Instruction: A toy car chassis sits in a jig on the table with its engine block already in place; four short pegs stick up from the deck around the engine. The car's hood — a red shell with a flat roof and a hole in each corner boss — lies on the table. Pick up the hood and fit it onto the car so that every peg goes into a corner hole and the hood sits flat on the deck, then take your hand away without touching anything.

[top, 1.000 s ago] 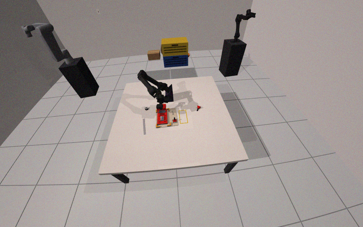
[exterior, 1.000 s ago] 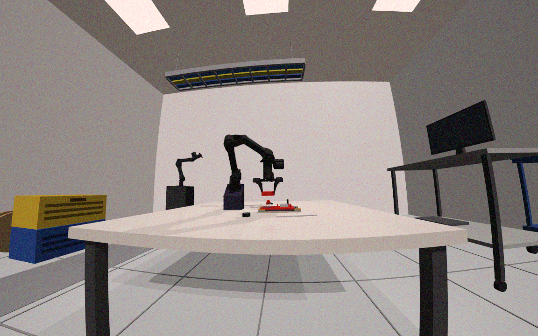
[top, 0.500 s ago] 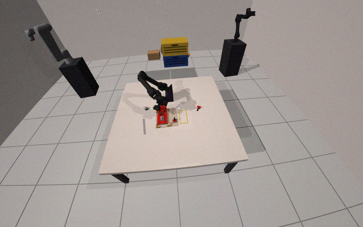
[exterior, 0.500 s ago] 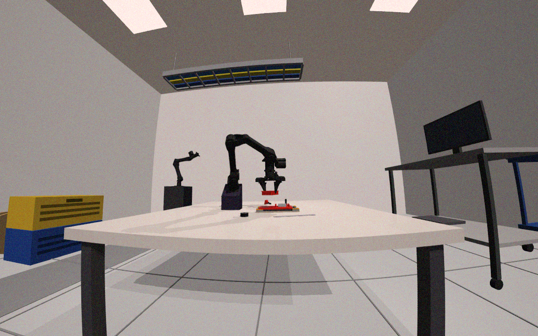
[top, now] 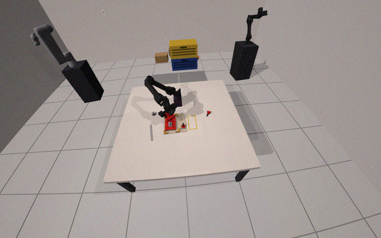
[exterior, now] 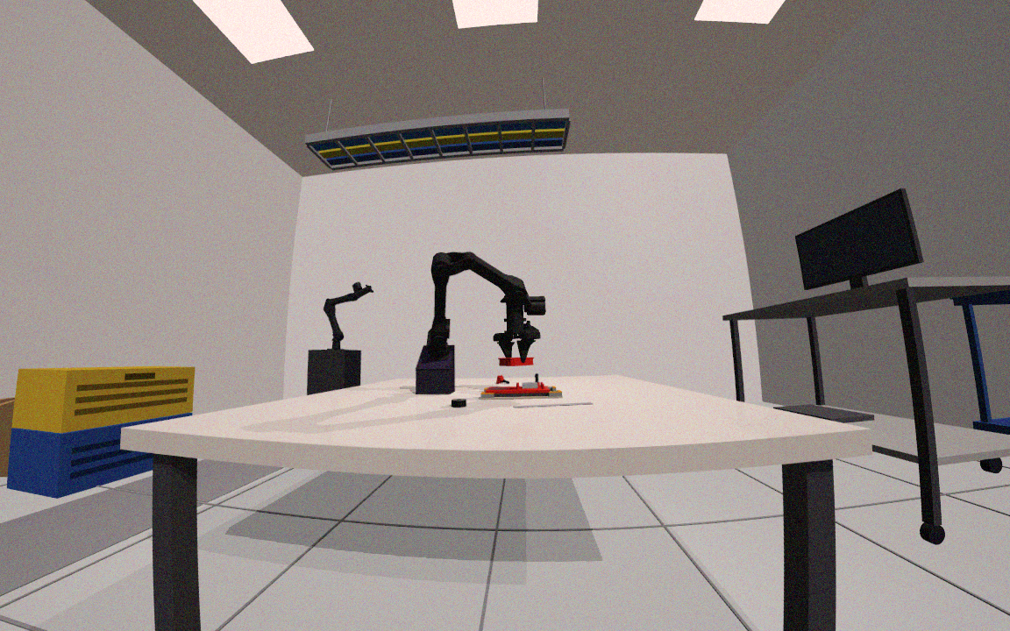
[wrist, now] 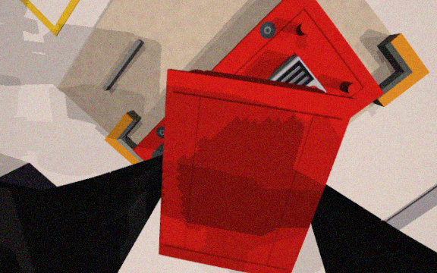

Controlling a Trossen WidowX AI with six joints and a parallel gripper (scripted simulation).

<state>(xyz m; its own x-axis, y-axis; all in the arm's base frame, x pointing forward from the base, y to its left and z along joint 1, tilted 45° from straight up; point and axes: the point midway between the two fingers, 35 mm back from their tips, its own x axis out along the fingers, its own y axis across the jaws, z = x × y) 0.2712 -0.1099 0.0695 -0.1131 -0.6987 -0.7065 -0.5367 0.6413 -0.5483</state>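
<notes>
Right now the grey engine block is 9 cm below my gripper tip and 4 cm ahead of it. Also, from my gripper tip: red hood (1 cm above); small black wheel (17 cm to the right, 17 cm behind, 10 cm below).
</notes>
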